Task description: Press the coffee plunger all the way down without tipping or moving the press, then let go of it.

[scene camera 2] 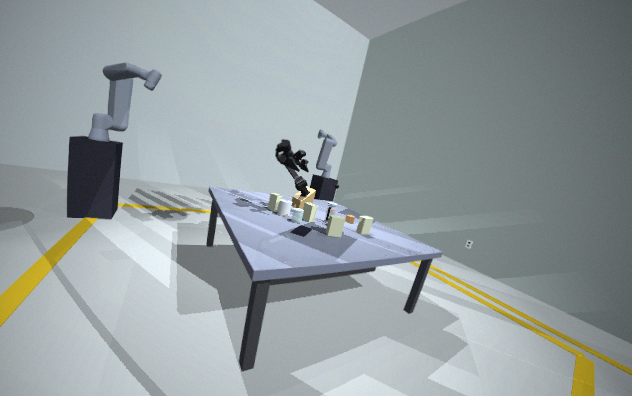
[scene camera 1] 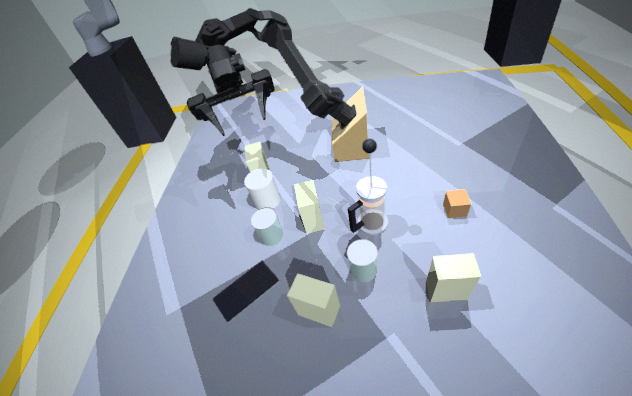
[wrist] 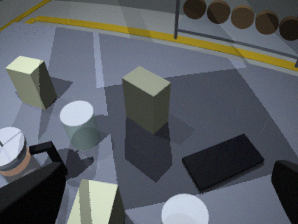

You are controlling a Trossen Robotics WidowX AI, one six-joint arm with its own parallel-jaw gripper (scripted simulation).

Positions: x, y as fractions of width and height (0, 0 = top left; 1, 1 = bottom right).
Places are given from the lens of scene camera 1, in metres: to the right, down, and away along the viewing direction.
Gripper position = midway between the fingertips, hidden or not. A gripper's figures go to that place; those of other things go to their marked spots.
my gripper (scene camera 1: 0.39, 0.32): -0.15, -0.15, 0.63
coffee press (scene camera 1: 0.59, 0.48): 0.13, -0.02, 0.68
flat black slab (scene camera 1: 0.39, 0.73): -0.17, 0.22, 0.71
